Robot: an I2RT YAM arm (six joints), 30 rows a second.
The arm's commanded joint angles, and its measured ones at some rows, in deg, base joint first. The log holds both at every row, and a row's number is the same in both.
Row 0, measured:
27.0, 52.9, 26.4, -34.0, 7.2, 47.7
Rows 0 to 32, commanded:
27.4, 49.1, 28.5, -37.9, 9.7, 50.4
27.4, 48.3, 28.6, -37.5, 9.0, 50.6
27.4, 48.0, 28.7, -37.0, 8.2, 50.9
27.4, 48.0, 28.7, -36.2, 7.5, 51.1
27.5, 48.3, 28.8, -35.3, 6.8, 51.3
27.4, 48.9, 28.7, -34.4, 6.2, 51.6
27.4, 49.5, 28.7, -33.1, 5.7, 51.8
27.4, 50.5, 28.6, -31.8, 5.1, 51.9
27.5, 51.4, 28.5, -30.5, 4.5, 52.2
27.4, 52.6, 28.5, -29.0, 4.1, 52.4
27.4, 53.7, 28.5, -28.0, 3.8, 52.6
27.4, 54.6, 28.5, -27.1, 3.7, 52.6
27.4, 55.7, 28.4, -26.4, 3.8, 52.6
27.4, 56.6, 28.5, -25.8, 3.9, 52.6
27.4, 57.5, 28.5, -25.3, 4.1, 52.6
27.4, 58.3, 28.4, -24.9, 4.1, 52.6
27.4, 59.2, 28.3, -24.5, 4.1, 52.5
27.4, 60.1, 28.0, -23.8, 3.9, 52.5
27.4, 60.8, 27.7, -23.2, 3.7, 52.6
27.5, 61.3, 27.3, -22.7, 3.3, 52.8
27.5, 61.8, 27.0, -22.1, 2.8, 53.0
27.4, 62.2, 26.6, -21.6, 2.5, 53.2
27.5, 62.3, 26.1, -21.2, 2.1, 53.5
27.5, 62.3, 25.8, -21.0, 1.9, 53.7
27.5, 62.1, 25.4, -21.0, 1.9, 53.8
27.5, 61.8, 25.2, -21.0, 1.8, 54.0
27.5, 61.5, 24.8, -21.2, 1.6, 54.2
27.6, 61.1, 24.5, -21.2, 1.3, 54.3
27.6, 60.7, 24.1, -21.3, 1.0, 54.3
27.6, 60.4, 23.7, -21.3, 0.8, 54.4
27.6, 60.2, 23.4, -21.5, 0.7, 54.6
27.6, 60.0, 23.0, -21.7, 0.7, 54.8
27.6, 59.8, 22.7, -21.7, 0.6, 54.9
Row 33, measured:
27.1, 61.0, 23.8, -22.2, 1.1, 54.0
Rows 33 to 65, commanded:
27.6, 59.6, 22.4, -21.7, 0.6, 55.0
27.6, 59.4, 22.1, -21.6, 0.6, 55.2
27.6, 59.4, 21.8, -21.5, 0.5, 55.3
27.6, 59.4, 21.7, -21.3, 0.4, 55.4
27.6, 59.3, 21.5, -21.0, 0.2, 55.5
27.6, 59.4, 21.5, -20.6, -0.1, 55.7
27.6, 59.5, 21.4, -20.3, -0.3, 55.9
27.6, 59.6, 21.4, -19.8, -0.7, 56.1
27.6, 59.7, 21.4, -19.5, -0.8, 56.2
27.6, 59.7, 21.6, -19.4, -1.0, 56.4
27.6, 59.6, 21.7, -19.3, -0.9, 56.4
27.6, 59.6, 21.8, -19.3, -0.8, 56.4
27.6, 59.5, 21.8, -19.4, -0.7, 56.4
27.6, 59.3, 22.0, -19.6, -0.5, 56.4
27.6, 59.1, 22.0, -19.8, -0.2, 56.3
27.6, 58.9, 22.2, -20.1, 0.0, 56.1
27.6, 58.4, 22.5, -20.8, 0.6, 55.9
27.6, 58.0, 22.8, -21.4, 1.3, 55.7
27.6, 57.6, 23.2, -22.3, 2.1, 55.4
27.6, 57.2, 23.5, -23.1, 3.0, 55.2
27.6, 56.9, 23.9, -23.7, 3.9, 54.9
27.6, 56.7, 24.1, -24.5, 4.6, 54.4
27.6, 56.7, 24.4, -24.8, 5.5, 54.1
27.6, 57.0, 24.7, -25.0, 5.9, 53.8
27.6, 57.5, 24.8, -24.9, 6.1, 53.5
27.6, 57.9, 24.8, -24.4, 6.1, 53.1
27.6, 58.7, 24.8, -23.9, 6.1, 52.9
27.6, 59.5, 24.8, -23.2, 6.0, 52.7
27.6, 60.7, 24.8, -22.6, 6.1, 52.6
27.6, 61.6, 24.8, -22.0, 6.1, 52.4
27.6, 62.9, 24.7, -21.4, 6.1, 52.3
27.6, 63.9, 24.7, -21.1, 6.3, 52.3
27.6, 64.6, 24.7, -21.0, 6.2, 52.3
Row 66, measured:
27.2, 62.8, 23.9, -21.5, 3.7, 53.5
